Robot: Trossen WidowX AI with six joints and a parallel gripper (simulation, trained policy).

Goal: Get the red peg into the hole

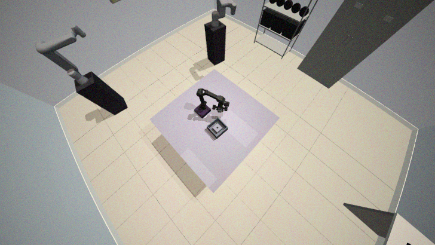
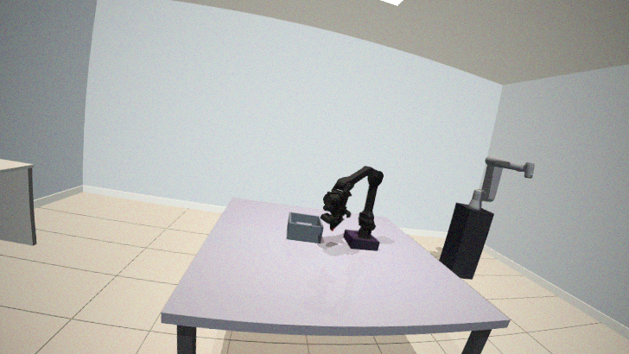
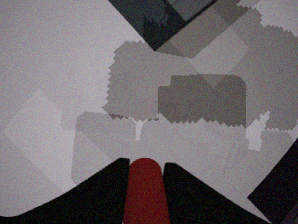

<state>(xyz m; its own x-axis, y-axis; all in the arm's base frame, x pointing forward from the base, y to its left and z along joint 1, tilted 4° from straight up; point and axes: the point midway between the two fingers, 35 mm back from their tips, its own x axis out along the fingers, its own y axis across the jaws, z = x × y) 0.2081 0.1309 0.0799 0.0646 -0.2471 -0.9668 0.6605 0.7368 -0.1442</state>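
Right now the grey box is 140 mm ahead of my gripper tip, 140 mm to the right of it and 90 mm below it. From my gripper tip the other things lie so: red peg 10 mm behind, 10 mm to the left, 30 mm above.
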